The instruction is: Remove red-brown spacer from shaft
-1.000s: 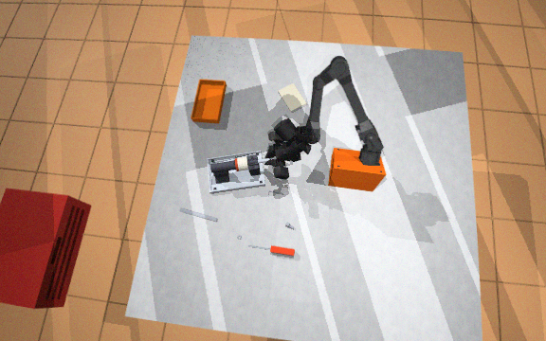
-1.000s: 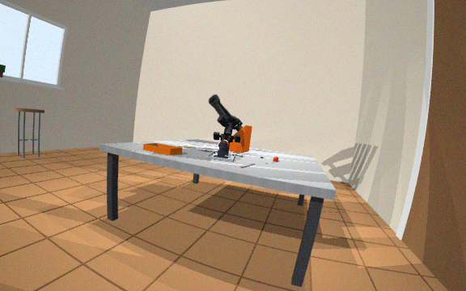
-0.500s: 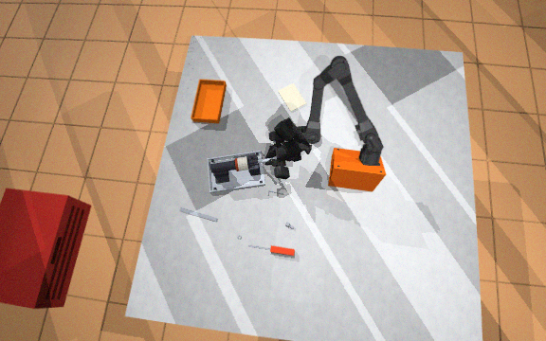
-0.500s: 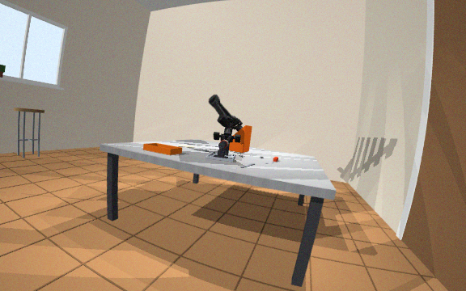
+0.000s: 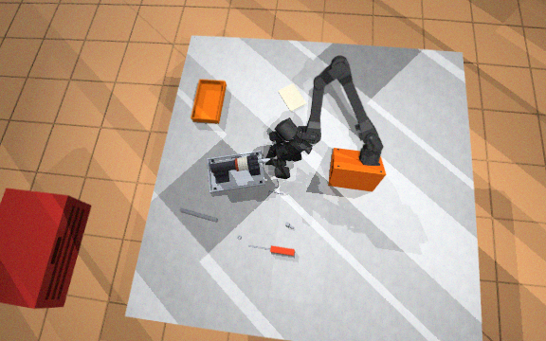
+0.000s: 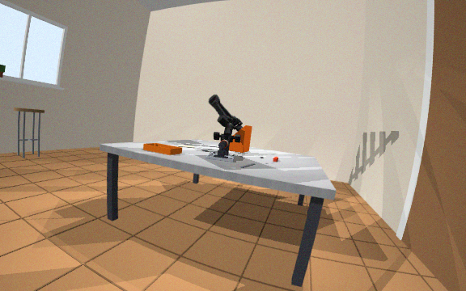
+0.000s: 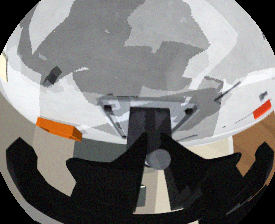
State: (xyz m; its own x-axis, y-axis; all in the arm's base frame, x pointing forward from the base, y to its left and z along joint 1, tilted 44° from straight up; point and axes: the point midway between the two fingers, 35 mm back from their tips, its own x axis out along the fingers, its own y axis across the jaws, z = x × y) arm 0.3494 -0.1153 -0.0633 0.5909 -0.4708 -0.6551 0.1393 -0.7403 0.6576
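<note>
The shaft lies 40 mm ahead of my gripper tip, 20 mm above it and 10 mm to the left of it. Also, from my gripper tip: grey bar (270 mm ahead, 200 mm to the left, 50 mm below); then red-brown spacer (110 mm ahead, 20 mm to the left, 20 mm above); then cream pad (330 mm to the right, 110 mm behind, 50 mm below).
</note>
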